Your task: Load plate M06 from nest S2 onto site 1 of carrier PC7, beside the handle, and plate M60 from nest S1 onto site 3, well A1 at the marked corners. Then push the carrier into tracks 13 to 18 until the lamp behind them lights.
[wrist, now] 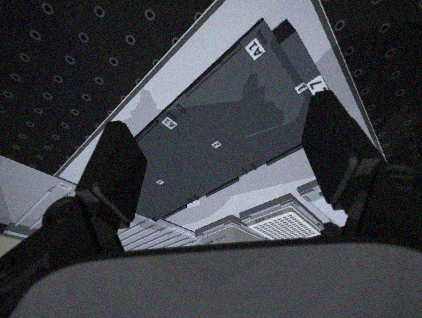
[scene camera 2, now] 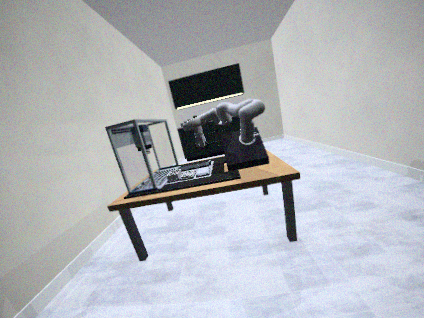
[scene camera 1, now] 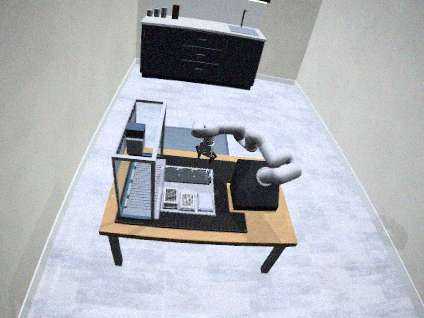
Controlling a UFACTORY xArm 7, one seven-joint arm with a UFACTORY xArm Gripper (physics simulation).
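Where they show: gripper, fingertip midpoint: (wrist: pixel 217 130) (scene camera 2: pixel 203 152) (scene camera 1: pixel 204 160); arm's base, link origin: (scene camera 2: pixel 247 139) (scene camera 1: pixel 265 176).
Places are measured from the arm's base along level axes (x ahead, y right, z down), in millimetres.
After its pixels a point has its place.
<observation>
Carrier PC7 (scene camera 1: pixel 187 175) {x 483, y 168, z 162 mm} (wrist: pixel 195 145) {x 453, y 180, z 162 mm} is a long dark tray lying flat in the white area. In the wrist view its sites 1, 2 and 3 look empty, A1 tags mark its edge, and the PC7 label is partly covered by a finger. A plate with dark wells (scene camera 1: pixel 171 196) {x 607, y -62, z 121 mm} and a pale plate (scene camera 1: pixel 187 201) {x 506, y -80, z 147 mm} (wrist: pixel 287 226) {x 492, y -58, z 147 mm} sit in nests beside it; a grey plate (wrist: pixel 225 234) {x 580, y 8, z 144 mm} shows partly at the wrist view's lower edge. The plate codes are unreadable. My gripper (scene camera 1: pixel 206 159) {x 366, y 232, z 73 mm} (wrist: pixel 217 130) {x 366, y 232, z 73 mm} is open and empty above the carrier.
Slatted tracks (scene camera 1: pixel 142 190) (wrist: pixel 157 235) {x 725, y 66, z 172 mm} lie inside a framed enclosure (scene camera 1: pixel 117 187) {x 911, y -191, z -94 mm} (scene camera 2: pixel 120 160) {x 903, y -186, z -76 mm} with a hanging blue and grey head (scene camera 1: pixel 135 139) {x 827, y 48, z -229 mm} (scene camera 2: pixel 142 136) {x 799, y 40, z -197 mm}. A third nest (scene camera 1: pixel 205 202) {x 392, y -90, z 146 mm} holds something pale. The black arm base (scene camera 1: pixel 256 192) {x 62, y -73, z 74 mm} stands right of the nests.
</observation>
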